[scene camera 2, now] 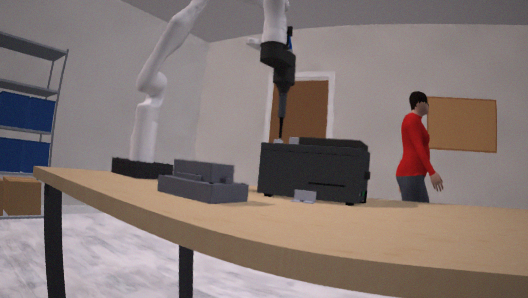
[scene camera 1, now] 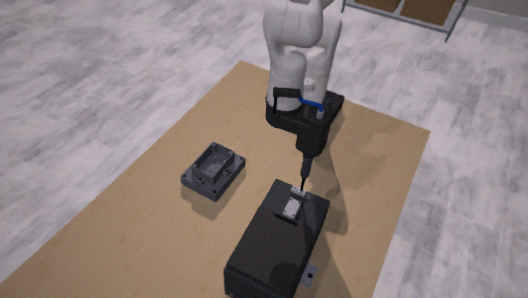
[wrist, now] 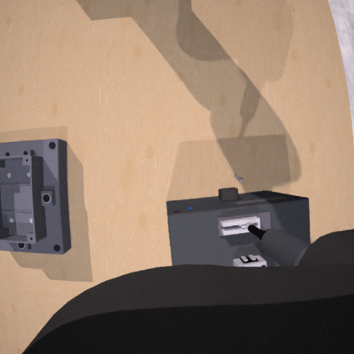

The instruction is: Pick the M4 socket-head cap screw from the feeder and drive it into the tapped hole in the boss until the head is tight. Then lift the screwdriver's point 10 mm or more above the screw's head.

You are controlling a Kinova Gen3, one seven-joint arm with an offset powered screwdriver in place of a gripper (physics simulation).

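My screwdriver [scene camera 1: 302,187] [scene camera 2: 281,134] [wrist: 254,230] points down with its bit's tip at the light slotted pick-up block [scene camera 1: 297,191] [scene camera 2: 277,141] [wrist: 230,231] on the black feeder [scene camera 1: 270,245] [scene camera 2: 310,172] [wrist: 197,245]. In the wrist view the tip is at the right part of the block's slot. The screw is too small to tell at the tip, and whether the bit bears one is unclear. The grey housing [scene camera 1: 197,186] [scene camera 2: 200,190] [wrist: 61,200] stands apart from the feeder. A small boss [wrist: 46,198] with a dark round hole shows on its side.
A pale plate [scene camera 1: 291,207] [wrist: 256,261] lies on the feeder's top beside the pick-up block. A small grey bracket [scene camera 1: 309,275] [scene camera 2: 304,196] stands beside the feeder. A tiny greyish thing [wrist: 238,177] shows on the wooden table [scene camera 1: 165,210] [scene camera 2: 350,230] [wrist: 120,100]. A person [scene camera 2: 414,150] stands behind.
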